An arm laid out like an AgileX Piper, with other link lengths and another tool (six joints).
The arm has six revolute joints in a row. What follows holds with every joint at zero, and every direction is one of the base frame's.
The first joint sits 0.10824 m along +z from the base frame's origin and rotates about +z.
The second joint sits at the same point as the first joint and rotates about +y.
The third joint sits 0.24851 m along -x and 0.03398 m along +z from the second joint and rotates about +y.
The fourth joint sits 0.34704 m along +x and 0.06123 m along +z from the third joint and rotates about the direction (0.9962, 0, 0.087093).
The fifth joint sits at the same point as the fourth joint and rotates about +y.
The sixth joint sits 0.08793 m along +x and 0.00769 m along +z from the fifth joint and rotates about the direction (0.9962, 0, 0.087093).
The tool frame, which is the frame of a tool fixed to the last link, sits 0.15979 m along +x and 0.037 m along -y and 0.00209 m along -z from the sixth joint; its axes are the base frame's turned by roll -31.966, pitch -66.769 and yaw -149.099 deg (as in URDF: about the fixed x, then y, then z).
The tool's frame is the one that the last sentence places.
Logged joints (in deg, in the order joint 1, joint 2, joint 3, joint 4, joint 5, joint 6), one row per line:
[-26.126 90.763 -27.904 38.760 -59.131 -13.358]
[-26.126 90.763 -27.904 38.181 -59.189 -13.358]
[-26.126 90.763 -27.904 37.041 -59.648 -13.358]
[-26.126 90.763 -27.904 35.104 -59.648 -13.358]
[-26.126 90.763 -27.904 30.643 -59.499 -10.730]
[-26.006 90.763 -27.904 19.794 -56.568 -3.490]
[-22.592 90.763 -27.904 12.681 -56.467 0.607]
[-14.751 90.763 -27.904 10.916 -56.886 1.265]
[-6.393 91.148 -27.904 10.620 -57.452 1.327]
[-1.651 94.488 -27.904 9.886 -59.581 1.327]
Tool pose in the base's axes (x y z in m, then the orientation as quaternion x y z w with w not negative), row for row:
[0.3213 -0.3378 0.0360 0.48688 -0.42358 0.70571 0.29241]
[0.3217 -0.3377 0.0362 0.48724 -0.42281 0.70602 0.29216]
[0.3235 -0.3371 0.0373 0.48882 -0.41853 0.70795 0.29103]
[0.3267 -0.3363 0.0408 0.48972 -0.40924 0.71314 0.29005]
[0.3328 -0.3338 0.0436 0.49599 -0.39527 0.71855 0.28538]
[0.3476 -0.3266 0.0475 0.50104 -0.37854 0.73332 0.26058]
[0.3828 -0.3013 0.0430 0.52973 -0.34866 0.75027 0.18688]
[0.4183 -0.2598 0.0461 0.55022 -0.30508 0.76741 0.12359]
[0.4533 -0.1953 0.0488 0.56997 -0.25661 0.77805 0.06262]
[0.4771 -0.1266 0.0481 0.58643 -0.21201 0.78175 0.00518]
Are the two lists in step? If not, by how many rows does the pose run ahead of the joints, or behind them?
The pose runs 1 row behind the joints: the pose in row i belongs to the joints in row i - 1.
